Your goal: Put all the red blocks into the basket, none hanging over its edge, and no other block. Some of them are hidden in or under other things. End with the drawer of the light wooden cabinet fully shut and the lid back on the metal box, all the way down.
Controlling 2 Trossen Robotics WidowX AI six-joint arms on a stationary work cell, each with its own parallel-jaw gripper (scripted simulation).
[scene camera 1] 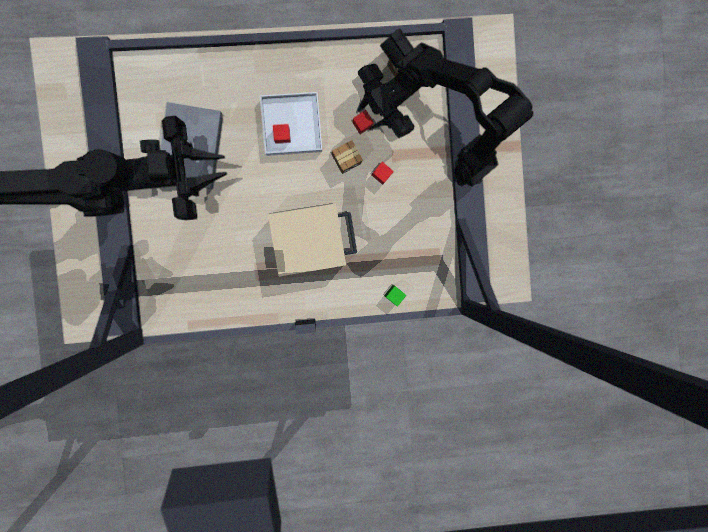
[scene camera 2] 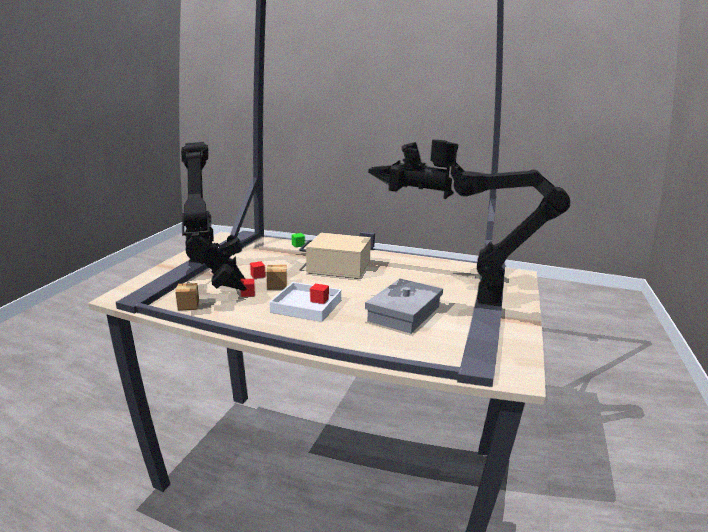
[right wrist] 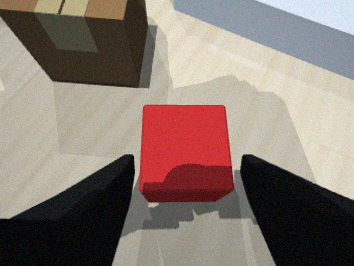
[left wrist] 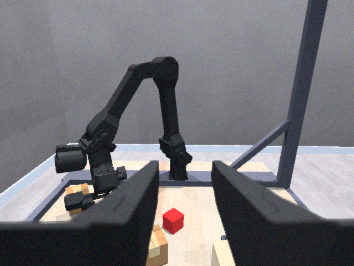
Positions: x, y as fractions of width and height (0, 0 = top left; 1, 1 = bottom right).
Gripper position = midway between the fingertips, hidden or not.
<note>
In view: my left gripper (scene camera 1: 0.32, 0.31), my right gripper (scene camera 2: 0.35, 0.54), a grey metal lid (scene camera 1: 0.29, 0.24), a white basket (scene camera 1: 0.42, 0.21), a light wooden cabinet (scene camera 1: 0.44, 0.45), a metal box (scene camera 2: 0.55, 0.60) and a red block (right wrist: 0.52, 0.58).
The grey metal lid shows as well in scene camera 2 (scene camera 2: 0.56, 0.56). The white basket shows as well in scene camera 2 (scene camera 2: 0.42, 0.56). The light wooden cabinet also shows in scene camera 2 (scene camera 2: 0.47, 0.48). The right wrist view misses the grey metal lid: it is out of frame. The left wrist view misses the grey metal lid: it is out of frame.
</note>
